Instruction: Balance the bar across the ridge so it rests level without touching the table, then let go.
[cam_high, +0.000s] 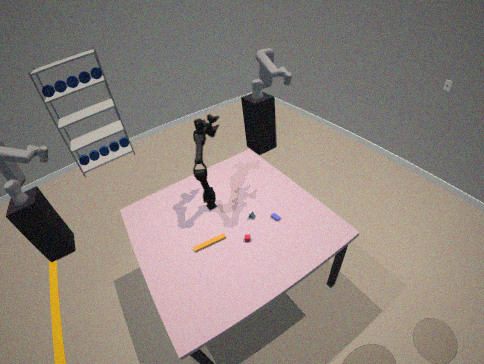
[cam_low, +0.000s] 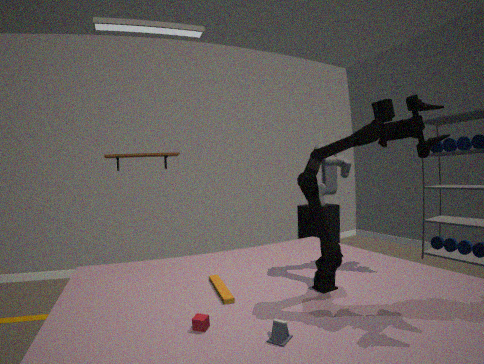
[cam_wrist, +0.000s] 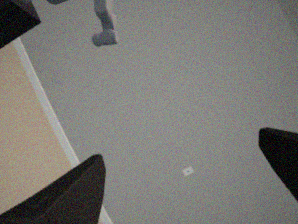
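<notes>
Now: gripper tip 550 mm short of the yellow bar, 500 mm above it and 470 mm to the left of it. From my gripper tip the other things lie so: red cube (670 mm ahead, 500 mm below, 250 mm to the right); then blue block (630 mm ahead, 500 mm below, 10 mm to the left).
</notes>
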